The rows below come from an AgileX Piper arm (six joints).
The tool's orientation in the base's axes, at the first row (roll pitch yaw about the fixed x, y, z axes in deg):
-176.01, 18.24, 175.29
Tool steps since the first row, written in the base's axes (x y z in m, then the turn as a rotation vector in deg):
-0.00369, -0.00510, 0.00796, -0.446, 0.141, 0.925
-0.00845, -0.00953, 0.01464, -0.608, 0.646, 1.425
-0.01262, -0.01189, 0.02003, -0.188, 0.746, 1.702
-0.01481, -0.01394, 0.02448, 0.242, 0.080, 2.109
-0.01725, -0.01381, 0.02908, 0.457, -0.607, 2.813
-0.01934, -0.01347, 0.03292, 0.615, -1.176, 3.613
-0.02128, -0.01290, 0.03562, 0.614, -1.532, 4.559
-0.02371, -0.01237, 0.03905, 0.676, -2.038, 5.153
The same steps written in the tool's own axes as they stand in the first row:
0.00060, -0.00597, -0.00818, 0.144, 0.033, -1.026
0.00267, -0.01130, -0.01555, 0.180, 0.484, -1.597
0.00475, -0.01443, -0.02170, -0.297, 0.608, -1.741
0.00527, -0.01699, -0.02639, -0.883, -0.035, -1.932
0.00615, -0.01741, -0.03151, -1.360, -0.741, -2.468
0.00695, -0.01755, -0.03582, -1.805, -1.342, -3.124
0.00799, -0.01736, -0.03902, -2.128, -1.758, -3.986
0.00926, -0.01731, -0.04307, -2.412, -2.293, -4.482

